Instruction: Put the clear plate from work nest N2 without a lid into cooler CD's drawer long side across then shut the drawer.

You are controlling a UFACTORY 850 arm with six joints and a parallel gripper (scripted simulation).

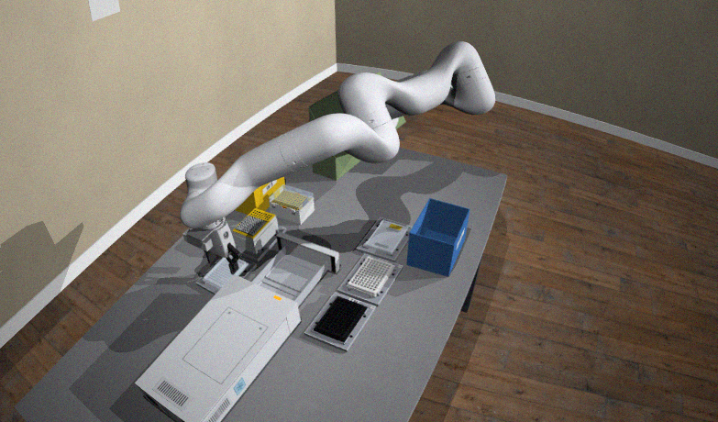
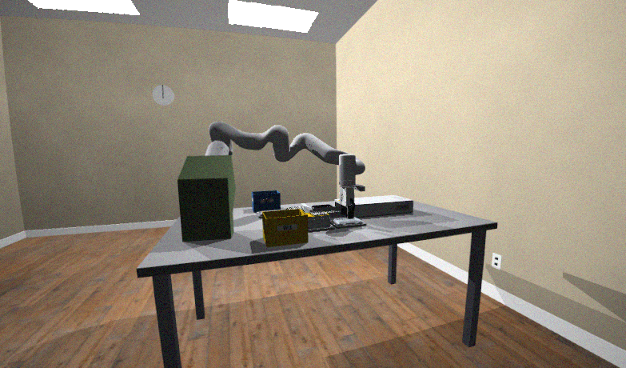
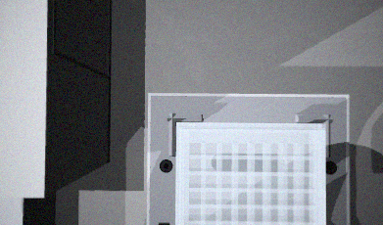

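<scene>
My hand is 3 cm above the clear plate. From my hand the other things lie so: cooler drawer: 6 cm behind, 19 cm to the left, 1 cm below; then yellow-rimmed tip box: 18 cm behind, 2 cm to the right; then white cooler: 10 cm ahead, 19 cm to the left, 1 cm below.
</scene>
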